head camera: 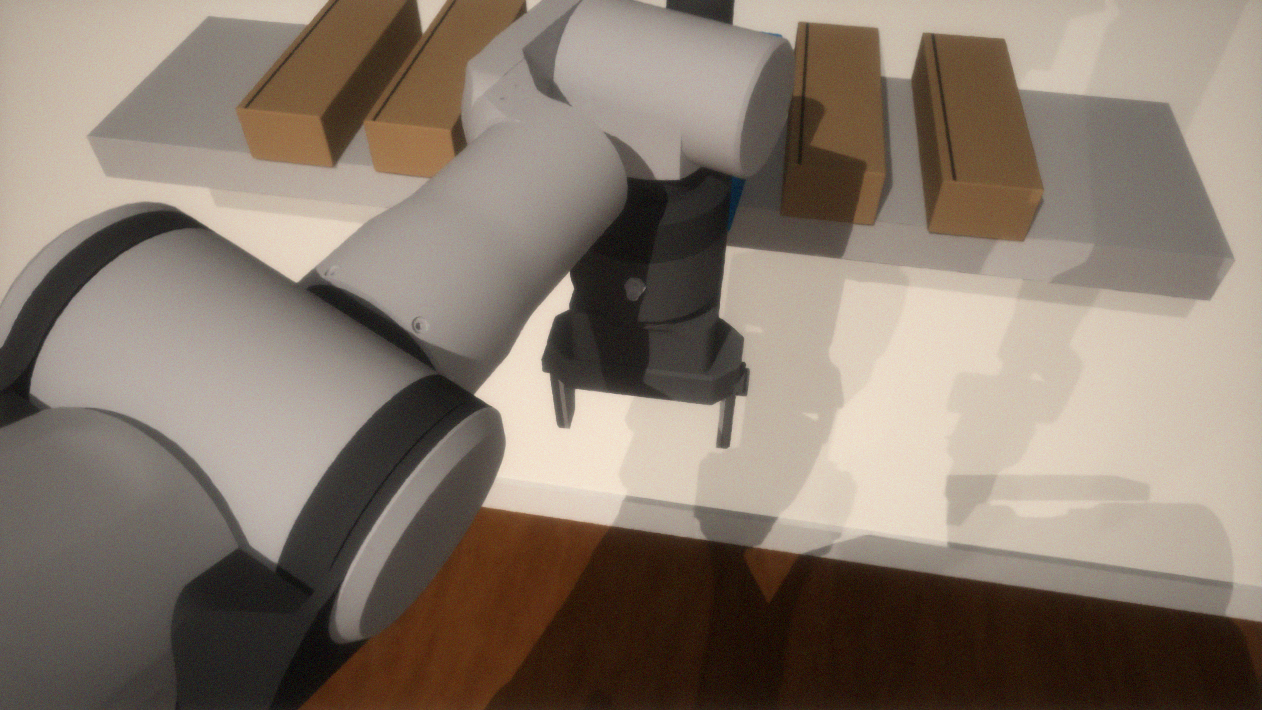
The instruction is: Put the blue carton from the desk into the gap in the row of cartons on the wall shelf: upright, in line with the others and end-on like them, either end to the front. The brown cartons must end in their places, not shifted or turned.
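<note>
The blue carton (736,204) is on the wall shelf (1129,264), mostly hidden behind my left arm and wrist; a narrow strip of its right side shows. Its exact alignment cannot be told. Two brown cartons (330,83) (421,110) lie end-on to the left of it, the second partly covered by the arm. Two more brown cartons (833,114) (979,132) lie end-on to the right. My left gripper (643,436) is open and empty, pointing down, and appears below the shelf's front edge in the picture. My right gripper does not show.
My left arm crosses from the lower left up to the shelf and covers its middle. The pale wall (882,379) carries arm shadows below the shelf. Brown floor (494,600) shows at the bottom. The desk does not show.
</note>
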